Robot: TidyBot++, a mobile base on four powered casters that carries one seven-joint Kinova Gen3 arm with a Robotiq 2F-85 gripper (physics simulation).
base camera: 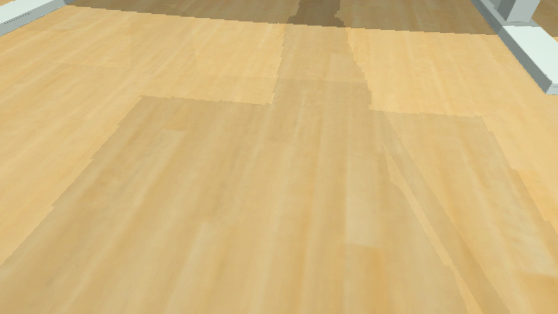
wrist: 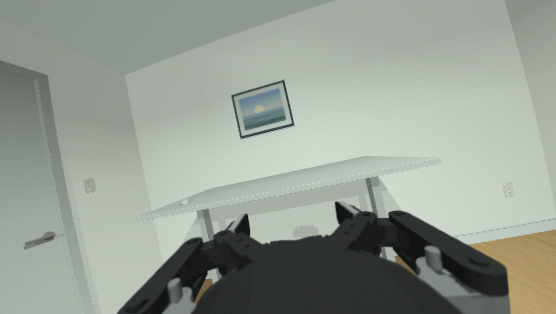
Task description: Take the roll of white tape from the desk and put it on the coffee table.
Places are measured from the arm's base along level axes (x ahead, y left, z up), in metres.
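Pixels of known places: gripper, fingertip midpoint: (wrist: 292, 217).
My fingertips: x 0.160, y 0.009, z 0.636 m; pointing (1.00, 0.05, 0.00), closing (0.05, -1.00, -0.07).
Note:
Behind a point stands the place of what it marks.
The desk (wrist: 320, 177) {y -0.134, x 0.837, z 0.553 m} stands ahead in the wrist view, with a pale top seen at a low angle and grey legs. Its white feet also show at the top corners of the base camera view, including the right foot (base camera: 532, 52). A small white thing (wrist: 185, 202) {y 0.660, x 0.880, z 0.564 m} lies near the left end of the desk top; it may be the roll of white tape, but it is too small to tell. My gripper (wrist: 292, 217) {y 0.009, x 0.160, z 0.636 m} is open, with nothing between its fingers, and is well apart from the desk. The coffee table does not show in either view.
A framed sea picture (wrist: 262, 109) {y 0.158, x 1.511, z 1.200 m} hangs on the wall behind the desk. A grey door (wrist: 25, 165) {y 1.689, x 0.827, z 1.014 m} with a handle (wrist: 40, 240) {y 1.641, x 0.805, z 0.520 m} is at the left. The wooden floor (base camera: 225, 200) {y 0.092, x 0.408, z -0.397 m} carries shadows between the desk's feet and the base.

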